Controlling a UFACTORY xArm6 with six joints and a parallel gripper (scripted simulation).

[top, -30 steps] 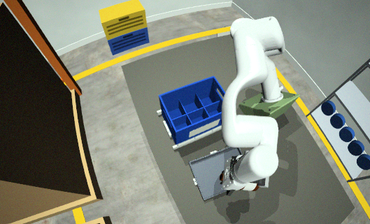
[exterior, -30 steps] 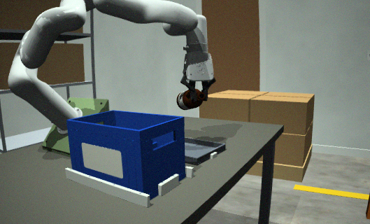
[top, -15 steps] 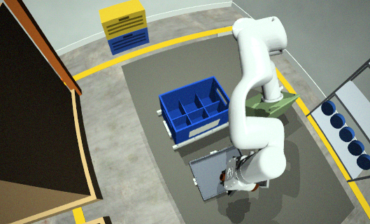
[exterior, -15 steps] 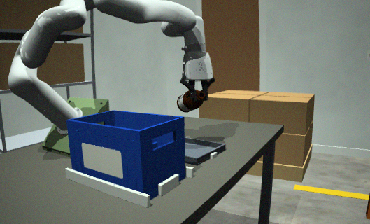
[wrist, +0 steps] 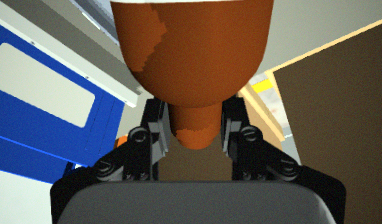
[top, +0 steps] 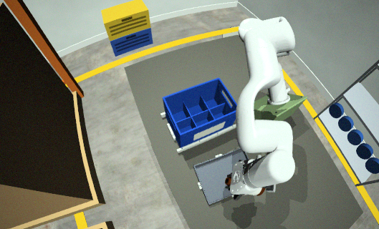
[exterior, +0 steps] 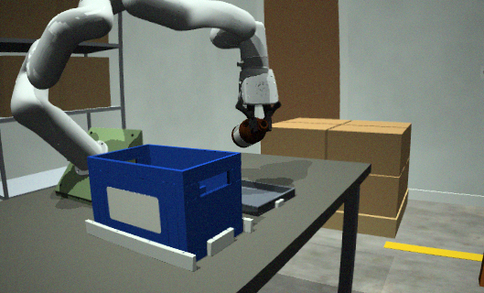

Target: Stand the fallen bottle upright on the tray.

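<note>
The brown bottle is 40 mm behind my hand, 30 mm to the left of it and 20 mm below it. The rest, counted from my hand: grey tray 190 mm below, 50 mm behind, 30 mm to the right; then blue crate 330 mm to the right, 120 mm below, 90 mm behind.
</note>
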